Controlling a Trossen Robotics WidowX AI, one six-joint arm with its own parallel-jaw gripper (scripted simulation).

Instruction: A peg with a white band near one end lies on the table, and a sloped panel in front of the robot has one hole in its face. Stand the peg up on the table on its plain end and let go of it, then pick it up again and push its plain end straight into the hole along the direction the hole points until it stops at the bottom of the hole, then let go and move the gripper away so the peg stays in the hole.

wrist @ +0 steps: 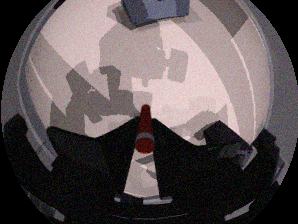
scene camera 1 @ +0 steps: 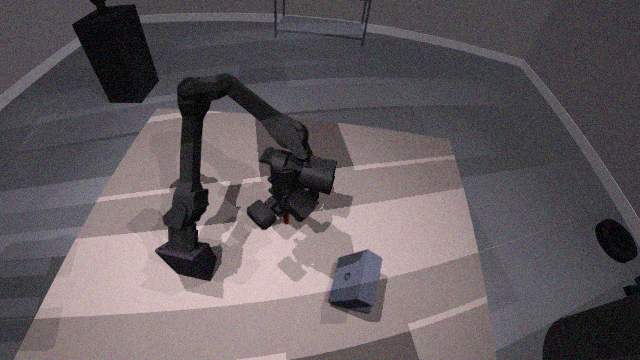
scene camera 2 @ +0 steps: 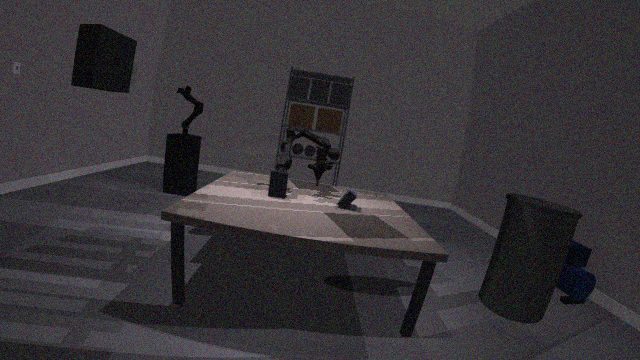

Labels:
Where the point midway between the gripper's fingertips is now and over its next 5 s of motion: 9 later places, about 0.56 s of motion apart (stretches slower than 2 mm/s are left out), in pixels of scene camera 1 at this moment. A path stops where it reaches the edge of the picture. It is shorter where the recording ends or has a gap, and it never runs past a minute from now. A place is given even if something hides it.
My gripper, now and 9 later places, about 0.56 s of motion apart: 285,214; 289,220; 292,228; 295,235; 298,241; 301,246; 303,250; 304,253; 306,255; 308,255

